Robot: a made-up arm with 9 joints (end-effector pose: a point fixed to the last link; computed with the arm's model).
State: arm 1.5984 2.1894 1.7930 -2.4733 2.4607 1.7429 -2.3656 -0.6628 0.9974
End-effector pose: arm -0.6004 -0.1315 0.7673 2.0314 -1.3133 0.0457
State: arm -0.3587 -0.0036 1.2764 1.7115 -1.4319 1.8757 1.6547 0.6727 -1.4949
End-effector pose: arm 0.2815 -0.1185 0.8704 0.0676 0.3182 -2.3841
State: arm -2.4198 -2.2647 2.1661 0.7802 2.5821 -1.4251 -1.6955 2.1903 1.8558
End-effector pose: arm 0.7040 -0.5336 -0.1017 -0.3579 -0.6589 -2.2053
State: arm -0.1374 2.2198 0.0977 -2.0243 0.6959 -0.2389 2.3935 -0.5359 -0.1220
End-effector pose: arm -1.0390 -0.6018 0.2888 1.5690 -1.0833 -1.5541
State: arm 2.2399 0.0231 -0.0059 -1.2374 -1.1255 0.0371 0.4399 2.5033 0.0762
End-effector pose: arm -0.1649 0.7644 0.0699 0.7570 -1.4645 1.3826
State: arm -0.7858 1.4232 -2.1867 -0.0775 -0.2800 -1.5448 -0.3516 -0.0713 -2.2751
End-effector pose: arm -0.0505 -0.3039 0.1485 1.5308 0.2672 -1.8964
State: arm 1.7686 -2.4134 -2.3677 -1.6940 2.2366 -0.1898 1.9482 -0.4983 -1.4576
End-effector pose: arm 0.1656 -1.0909 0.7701 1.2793 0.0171 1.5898
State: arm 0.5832 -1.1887 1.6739 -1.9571 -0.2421 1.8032 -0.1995 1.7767 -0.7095
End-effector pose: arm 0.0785 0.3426 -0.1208 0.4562 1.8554 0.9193
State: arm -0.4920 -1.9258 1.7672 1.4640 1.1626 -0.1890 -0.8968 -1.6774 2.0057
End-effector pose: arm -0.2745 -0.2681 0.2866 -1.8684 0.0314 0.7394
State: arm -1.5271 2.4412 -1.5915 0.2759 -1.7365 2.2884 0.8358 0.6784 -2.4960
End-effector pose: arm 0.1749 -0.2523 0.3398 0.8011 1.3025 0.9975
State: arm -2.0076 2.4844 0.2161 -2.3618 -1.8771 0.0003 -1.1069 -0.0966 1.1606
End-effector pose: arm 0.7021 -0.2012 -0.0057 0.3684 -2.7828 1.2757
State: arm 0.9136 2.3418 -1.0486 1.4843 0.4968 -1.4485 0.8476 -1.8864 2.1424
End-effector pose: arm -0.7129 -0.6621 0.1942 -1.9582 0.8226 1.2664
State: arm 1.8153 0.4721 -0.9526 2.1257 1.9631 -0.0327 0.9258 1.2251 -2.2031
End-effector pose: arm -1.0409 0.3954 0.6065 -0.1524 -0.4347 0.2943
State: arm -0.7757 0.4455 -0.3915 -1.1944 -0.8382 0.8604 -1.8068 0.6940 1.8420
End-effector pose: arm -0.4386 -0.8199 -0.1445 -2.4087 0.8952 0.0757
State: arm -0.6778 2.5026 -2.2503 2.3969 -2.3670 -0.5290 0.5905 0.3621 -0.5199
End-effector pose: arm 0.3235 -0.1342 -0.0113 0.3795 -1.1693 -0.9478
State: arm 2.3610 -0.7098 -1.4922 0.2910 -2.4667 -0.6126 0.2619 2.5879 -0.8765
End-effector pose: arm -0.1358 -0.0912 0.0307 -0.0628 1.0864 -2.0637
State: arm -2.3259 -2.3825 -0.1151 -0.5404 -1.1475 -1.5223 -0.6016 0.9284 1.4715
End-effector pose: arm 0.3689 -0.3756 -0.0462 0.8811 -0.6850 2.5393
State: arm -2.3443 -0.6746 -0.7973 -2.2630 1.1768 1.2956 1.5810 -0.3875 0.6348
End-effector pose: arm 0.5065 0.0860 0.9879 1.2455 1.6132 2.0444
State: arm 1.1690 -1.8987 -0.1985 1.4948 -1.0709 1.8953 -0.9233 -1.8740 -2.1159
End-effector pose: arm -0.2249 0.6990 0.2294 -1.5329 0.6749 0.6230
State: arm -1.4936 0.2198 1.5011 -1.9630 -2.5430 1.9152 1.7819 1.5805 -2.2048
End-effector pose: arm -0.4334 0.0258 0.8073 1.7405 -0.5777 -1.5933
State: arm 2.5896 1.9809 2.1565 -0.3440 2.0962 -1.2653 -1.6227 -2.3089 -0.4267
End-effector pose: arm 0.2108 -0.4275 0.6799 1.9699 -0.8379 0.7484
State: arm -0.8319 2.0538 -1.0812 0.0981 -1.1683 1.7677 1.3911 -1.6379 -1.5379
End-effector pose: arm 0.4314 -0.5569 0.0483 1.7415 1.4676 -0.2310
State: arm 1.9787 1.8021 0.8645 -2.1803 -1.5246 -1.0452 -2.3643 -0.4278 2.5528
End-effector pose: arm -0.1261 0.7220 0.4597 0.4709 1.3471 -2.5257
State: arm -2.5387 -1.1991 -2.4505 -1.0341 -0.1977 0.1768 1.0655 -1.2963 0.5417
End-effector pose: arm -0.0535 1.0794 0.2706 0.3754 1.5039 -0.1217
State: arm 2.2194 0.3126 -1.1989 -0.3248 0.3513 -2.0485 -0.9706 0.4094 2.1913
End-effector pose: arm -0.1681 0.1089 0.2777 0.8756 1.1702 1.3130
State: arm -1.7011 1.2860 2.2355 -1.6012 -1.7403 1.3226 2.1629 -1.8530 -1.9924
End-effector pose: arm -0.2778 0.2398 -0.0327 2.0490 -1.3069 1.1558
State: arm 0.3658 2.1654 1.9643 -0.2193 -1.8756 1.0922 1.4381 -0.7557 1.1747
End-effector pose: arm 0.2427 0.2322 0.1264 0.6112 0.3259 -0.3922
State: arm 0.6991 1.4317 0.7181 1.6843 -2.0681 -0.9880 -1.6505 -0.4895 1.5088
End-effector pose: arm -0.3996 -0.3646 0.3509 -0.3716 2.3732 0.9639
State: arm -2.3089 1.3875 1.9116 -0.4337 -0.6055 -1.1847 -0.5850 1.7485 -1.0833
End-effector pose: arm -0.2295 0.3838 0.8162 0.6455 1.4597 1.5464
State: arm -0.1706 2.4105 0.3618 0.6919 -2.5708 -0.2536 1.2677 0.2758 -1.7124
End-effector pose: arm -0.3125 0.1731 0.3639 -1.0528 0.5929 1.0053
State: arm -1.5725 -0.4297 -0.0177 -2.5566 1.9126 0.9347 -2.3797 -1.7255 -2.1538
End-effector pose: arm -0.0522 -0.2144 0.2733 -1.8321 0.5055 -0.4268
